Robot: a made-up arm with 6 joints.
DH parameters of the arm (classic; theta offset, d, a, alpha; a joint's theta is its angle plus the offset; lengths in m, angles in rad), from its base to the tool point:
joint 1: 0 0.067 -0.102 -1.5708
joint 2: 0 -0.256 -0.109 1.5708
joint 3: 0 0.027 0.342 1.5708
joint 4: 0 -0.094 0.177 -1.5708
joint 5: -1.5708 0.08 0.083 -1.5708
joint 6: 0 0.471 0.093 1.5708
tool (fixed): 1.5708 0.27 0 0
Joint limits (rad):
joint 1: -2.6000..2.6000
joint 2: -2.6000..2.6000
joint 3: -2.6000..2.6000
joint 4: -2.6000..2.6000
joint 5: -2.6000..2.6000
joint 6: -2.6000..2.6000
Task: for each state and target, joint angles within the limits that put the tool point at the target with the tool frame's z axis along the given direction. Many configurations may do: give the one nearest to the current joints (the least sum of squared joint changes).
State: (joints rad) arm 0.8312 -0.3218 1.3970 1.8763 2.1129 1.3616
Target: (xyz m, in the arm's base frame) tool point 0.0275 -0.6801 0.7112 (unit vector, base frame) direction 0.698 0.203 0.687
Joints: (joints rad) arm 1.0259 0.0449 1.8551 2.0207 1.2062 1.3250
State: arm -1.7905 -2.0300 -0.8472 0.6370 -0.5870 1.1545
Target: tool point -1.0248 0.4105 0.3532 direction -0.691 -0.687 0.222
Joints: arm -1.2102 -2.1909 -0.4223 0.7812 -0.1124 2.1486
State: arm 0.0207 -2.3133 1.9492 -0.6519 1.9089 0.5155
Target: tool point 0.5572 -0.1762 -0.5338 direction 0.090 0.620 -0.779
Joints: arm -0.8594 -2.6000 1.7808 -0.6716 1.8470 -0.1850
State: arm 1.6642 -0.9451 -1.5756 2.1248 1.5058 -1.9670
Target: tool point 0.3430 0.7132 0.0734 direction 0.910 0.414 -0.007
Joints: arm 2.3704 -0.3263 -1.4458 2.6000 2.1539 -2.1512
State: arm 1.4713 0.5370 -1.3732 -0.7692 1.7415 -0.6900
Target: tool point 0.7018 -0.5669 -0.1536 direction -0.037 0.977 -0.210
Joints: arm 0.6967 1.3396 -1.9108 -0.3727 1.5053 -1.3787
